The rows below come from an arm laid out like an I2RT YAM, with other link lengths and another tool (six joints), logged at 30 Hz.
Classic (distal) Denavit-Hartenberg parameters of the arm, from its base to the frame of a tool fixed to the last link. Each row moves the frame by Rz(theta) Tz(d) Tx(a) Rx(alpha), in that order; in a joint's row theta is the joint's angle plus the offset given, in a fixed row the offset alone. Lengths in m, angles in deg.
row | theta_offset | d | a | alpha
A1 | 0 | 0.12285 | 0.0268 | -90
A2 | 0 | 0 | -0.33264 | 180
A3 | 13.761 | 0 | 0.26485 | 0
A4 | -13.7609 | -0.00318 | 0.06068 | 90
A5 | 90 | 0.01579 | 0 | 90
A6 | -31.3 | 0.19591 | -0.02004 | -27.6
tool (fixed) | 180 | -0.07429 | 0 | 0
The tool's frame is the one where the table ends.
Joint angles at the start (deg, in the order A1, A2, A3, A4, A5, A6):
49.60 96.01 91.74 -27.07 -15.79 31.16
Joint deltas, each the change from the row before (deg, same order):
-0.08 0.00 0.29 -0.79 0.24 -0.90
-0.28 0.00 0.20 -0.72 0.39 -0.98
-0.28 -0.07 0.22 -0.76 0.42 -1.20
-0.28 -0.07 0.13 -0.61 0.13 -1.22
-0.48 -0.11 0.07 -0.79 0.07 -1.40
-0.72 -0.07 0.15 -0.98 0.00 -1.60
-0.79 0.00 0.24 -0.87 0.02 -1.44
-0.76 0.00 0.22 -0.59 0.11 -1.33
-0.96 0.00 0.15 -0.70 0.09 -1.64
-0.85 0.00 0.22 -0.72 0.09 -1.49
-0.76 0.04 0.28 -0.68 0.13 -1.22
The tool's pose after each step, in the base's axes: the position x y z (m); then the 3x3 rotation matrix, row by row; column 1 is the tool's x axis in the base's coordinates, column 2 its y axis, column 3 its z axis. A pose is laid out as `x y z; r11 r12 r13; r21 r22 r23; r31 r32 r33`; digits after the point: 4 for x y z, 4 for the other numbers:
0.2711 0.4070 0.4190; -0.8867 0.4410 0.1389; 0.4448 0.7319 0.5162; 0.1260 0.5195 -0.8451
0.2727 0.4048 0.4180; -0.8871 0.4370 0.1487; 0.4483 0.7387 0.5033; 0.1101 0.5131 -0.8512
0.2740 0.4023 0.4175; -0.8884 0.4300 0.1608; 0.4500 0.7468 0.4897; 0.0905 0.5074 -0.8569
0.2746 0.4001 0.4170; -0.8915 0.4202 0.1696; 0.4472 0.7555 0.4789; 0.0731 0.5027 -0.8614
0.2761 0.3966 0.4157; -0.8939 0.4113 0.1784; 0.4450 0.7654 0.4649; 0.0546 0.4950 -0.8672
0.2789 0.3920 0.4142; -0.8956 0.4032 0.1880; 0.4435 0.7761 0.4483; 0.0348 0.4849 -0.8739
0.2825 0.3873 0.4132; -0.8958 0.3977 0.1982; 0.4440 0.7843 0.4332; 0.0169 0.4761 -0.8792
0.2865 0.3830 0.4128; -0.8951 0.3927 0.2109; 0.4458 0.7902 0.4206; -0.0015 0.4706 -0.8824
0.2913 0.3775 0.4114; -0.8942 0.3872 0.2249; 0.4471 0.7980 0.4042; -0.0230 0.4619 -0.8866
0.2954 0.3725 0.4106; -0.8932 0.3820 0.2371; 0.4476 0.8052 0.3890; -0.0423 0.4536 -0.8902
0.2993 0.3680 0.4100; -0.8915 0.3794 0.2475; 0.4493 0.8107 0.3753; -0.0583 0.4458 -0.8932

